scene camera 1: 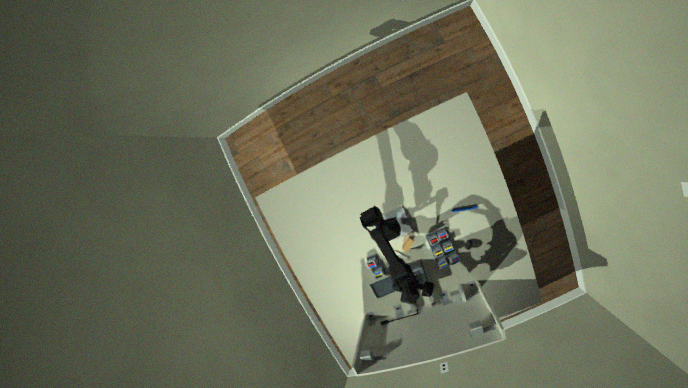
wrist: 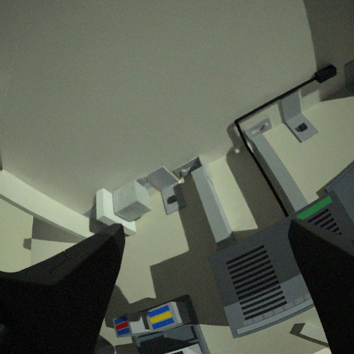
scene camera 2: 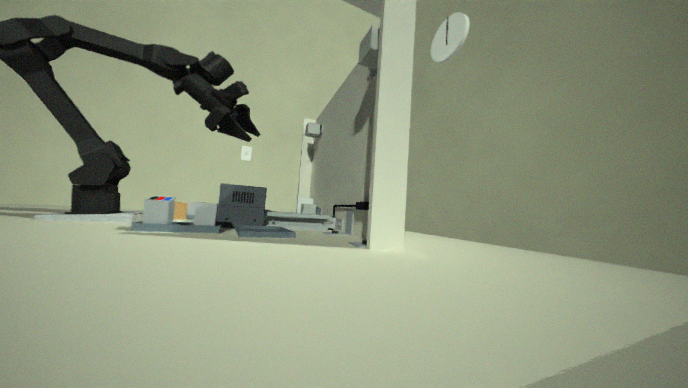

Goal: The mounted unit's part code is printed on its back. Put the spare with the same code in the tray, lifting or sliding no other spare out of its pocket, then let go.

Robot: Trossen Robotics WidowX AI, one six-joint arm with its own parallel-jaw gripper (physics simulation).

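Places are measured from the arm's base along level axes (x ahead, y left, z up), in metres.
Pixels of known places: gripper, fingertip midpoint: (scene camera 2: 255, 138); arm's base, link origin: (scene camera 1: 391, 224) (scene camera 2: 95, 213).
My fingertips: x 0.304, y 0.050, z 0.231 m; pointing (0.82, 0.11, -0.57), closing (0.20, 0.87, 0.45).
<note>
Ahead of a thing's pixels: the offset from my fingertips to its middle. "pt": to the spot under its first point.
The mounted unit (scene camera 1: 420, 272) (scene camera 2: 242, 205) (wrist: 265, 280) is a grey vented box; no code on its back is readable. My gripper (scene camera 2: 254, 137) (wrist: 209, 232) is open and empty, high above the unit's level. Six spares with coloured stripes sit in one rack; a blue-yellow-blue spare (wrist: 161, 318) and a blue-red-blue spare (wrist: 121, 326) show at the wrist view's bottom. Two more spares {dx -0.131, dy -0.207, dz -0.211 m} (scene camera 1: 371, 265) {dx -0.060, dy -0.193, dz -0.215 m} (scene camera 1: 378, 274) sit on the unit's other side; a spare with a black-red-blue top {pt dx -0.123, dy -0.231, dz -0.211 m} (scene camera 2: 159, 211) shows in scene camera 2. The dark tray {dx +0.046, dy -0.200, dz -0.240 m} (scene camera 1: 382, 287) (scene camera 2: 265, 231) holds no visible spare.
A black cable (wrist: 260, 110) bends from a plug (wrist: 325, 73) down to the unit. Pale rails (wrist: 212, 205) and brackets (wrist: 301, 127) stand between unit and upright panel (wrist: 150, 100). An orange block {dx -0.178, dy +0.007, dz -0.220 m} (scene camera 1: 408, 242) and a blue bar {dx -0.261, dy +0.345, dz -0.239 m} (scene camera 1: 465, 208) lie on the table.
</note>
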